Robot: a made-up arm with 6 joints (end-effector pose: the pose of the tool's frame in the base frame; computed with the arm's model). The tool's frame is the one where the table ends. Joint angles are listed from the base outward.
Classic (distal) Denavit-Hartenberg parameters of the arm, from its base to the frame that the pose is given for. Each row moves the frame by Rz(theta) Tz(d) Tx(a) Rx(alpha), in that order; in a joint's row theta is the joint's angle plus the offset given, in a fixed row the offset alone. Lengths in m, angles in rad.
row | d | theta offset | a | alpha
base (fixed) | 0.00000 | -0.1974 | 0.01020 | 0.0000
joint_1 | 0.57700 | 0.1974 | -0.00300 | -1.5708
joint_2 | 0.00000 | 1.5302 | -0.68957 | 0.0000
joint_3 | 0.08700 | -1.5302 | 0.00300 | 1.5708
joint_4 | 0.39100 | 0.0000 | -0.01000 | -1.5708
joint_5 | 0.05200 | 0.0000 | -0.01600 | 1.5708
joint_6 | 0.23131 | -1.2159 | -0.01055 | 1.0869
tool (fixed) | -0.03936 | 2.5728 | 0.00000 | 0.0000
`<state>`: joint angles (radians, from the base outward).
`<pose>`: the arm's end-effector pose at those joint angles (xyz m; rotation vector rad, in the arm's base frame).
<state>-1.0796 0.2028 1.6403 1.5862 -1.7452 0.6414</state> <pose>0.1122 -0.4751 1.2415 -0.5210 -2.1509 -0.4317</pose>
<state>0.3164 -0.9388 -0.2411 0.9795 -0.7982 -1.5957</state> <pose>-1.0421 -0.3805 1.0722 0.0818 -2.6388 0.1615</pose>
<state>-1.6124 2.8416 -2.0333 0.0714 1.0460 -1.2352</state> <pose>0.1123 -0.7107 0.1308 0.4510 1.0311 -0.5735</pose>
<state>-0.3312 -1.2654 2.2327 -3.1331 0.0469 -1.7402</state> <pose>-0.1290 0.1169 1.0981 1.1789 -1.0933 1.4761</pose>
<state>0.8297 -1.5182 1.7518 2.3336 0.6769 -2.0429</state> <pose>-0.5456 -0.3727 1.1536 -0.2808 -1.4334 2.4905</pose>
